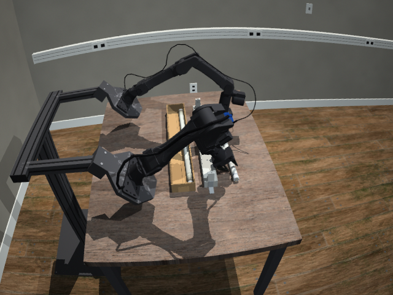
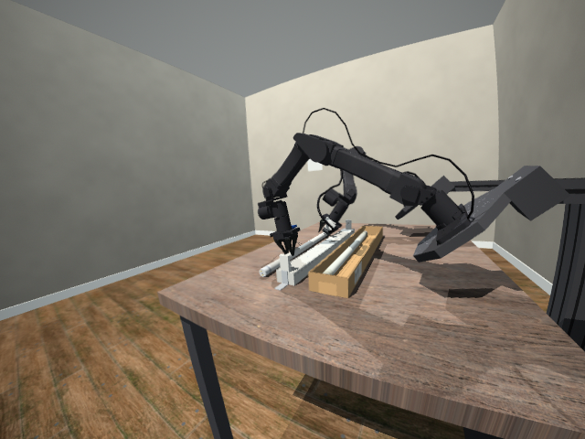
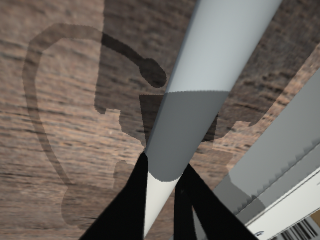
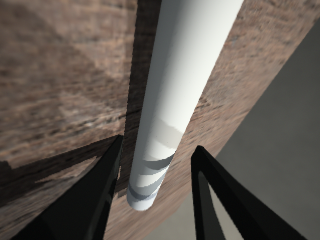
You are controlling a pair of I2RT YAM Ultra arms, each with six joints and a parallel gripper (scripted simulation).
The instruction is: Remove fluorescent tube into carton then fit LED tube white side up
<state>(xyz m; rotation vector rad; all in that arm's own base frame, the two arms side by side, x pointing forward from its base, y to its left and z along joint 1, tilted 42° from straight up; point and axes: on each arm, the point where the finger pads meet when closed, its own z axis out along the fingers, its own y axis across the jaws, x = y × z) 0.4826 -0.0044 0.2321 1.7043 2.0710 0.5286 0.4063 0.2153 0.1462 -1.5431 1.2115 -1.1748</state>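
My right gripper is now 220 mm to the right of the LED tube, 30 mm short of it and 10 mm above it. Also, from my right hand: old fluorescent tube (240 mm to the left, 170 mm behind); then light fixture (230 mm to the left, 80 mm behind, 30 mm above); then carton (250 mm to the left, 200 mm behind).
Now: left hand 10 mm past the LED tube, 120 mm to the left of it and 10 mm above it. Also, from my left hand: old fluorescent tube: 210 mm behind, 100 mm to the right; light fixture: 120 mm behind, 110 mm to the right, 30 mm above; carton: 240 mm behind, 90 mm to the right, 10 mm above.
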